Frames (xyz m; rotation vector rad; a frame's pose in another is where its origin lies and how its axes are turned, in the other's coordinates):
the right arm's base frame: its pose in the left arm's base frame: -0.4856 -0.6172 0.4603 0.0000 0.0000 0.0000
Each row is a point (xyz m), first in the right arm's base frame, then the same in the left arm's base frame.
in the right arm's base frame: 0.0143 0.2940 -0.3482
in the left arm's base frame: -0.4713 -0.3232 0.1121
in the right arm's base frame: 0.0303 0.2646 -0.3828
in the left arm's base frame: -0.4553 -0.3526 0.0775
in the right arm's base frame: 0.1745 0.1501 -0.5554
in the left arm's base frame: -0.3111 -0.4671 -0.0951
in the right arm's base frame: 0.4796 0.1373 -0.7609
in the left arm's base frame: -0.0060 -0.4799 -0.3006
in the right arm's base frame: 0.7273 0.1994 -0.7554
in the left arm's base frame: 0.2417 -0.4178 -0.2951
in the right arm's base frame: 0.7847 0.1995 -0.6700
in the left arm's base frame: 0.2991 -0.4177 -0.2097
